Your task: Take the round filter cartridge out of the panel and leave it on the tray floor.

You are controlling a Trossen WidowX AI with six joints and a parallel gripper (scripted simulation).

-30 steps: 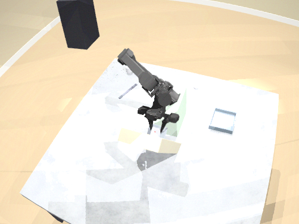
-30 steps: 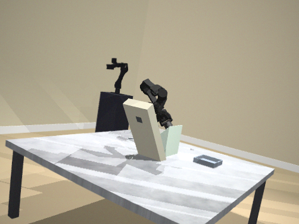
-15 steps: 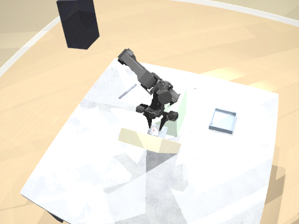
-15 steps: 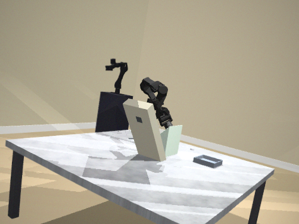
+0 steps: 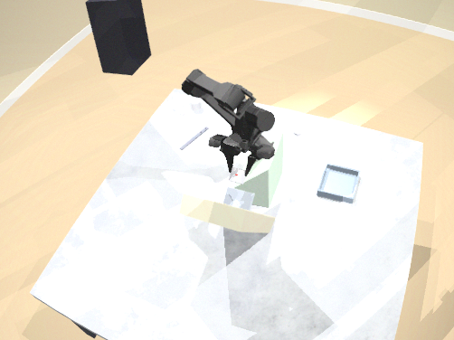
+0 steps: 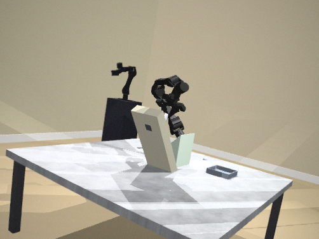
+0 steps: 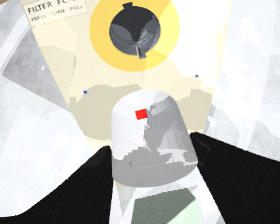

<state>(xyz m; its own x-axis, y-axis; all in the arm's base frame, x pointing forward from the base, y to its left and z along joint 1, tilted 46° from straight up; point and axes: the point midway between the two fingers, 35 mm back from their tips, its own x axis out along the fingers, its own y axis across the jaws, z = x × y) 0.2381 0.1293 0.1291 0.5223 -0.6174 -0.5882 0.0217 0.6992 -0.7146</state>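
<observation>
Right now the tray is 320 mm behind my gripper tip, 290 mm to the left of it and 300 mm below it. The rest, counted from my gripper tip: round filter cartridge (right at my gripper tip).
</observation>
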